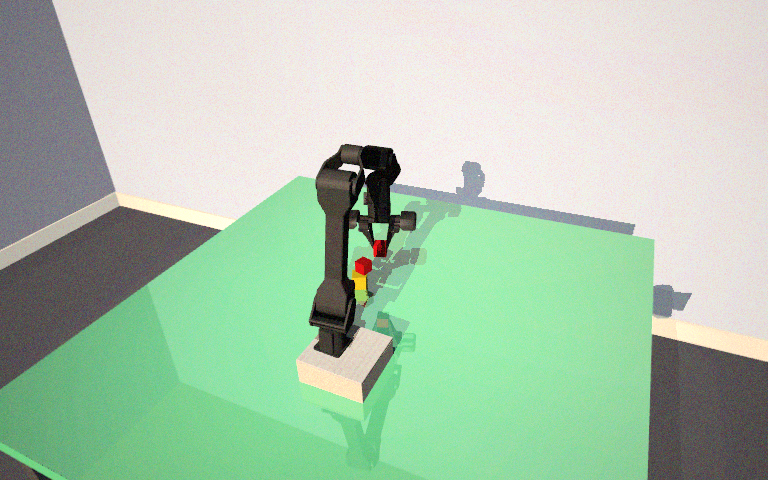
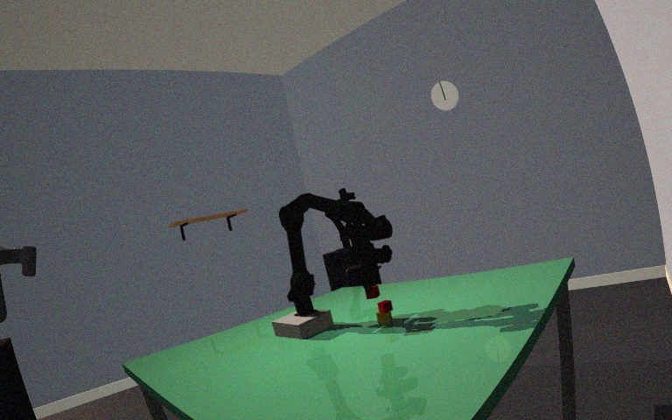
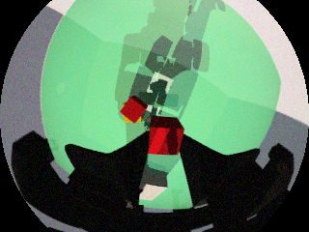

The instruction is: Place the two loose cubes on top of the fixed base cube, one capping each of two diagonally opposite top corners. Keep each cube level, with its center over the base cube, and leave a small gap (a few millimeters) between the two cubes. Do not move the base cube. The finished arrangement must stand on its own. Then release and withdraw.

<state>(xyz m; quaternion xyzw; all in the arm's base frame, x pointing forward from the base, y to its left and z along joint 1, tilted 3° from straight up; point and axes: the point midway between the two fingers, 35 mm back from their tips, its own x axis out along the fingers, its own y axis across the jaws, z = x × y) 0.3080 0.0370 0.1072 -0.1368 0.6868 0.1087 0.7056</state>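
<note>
Right now the yellow base cube is 10 cm below my gripper tip, 6 cm to the left of it and 2 cm behind it.
</note>
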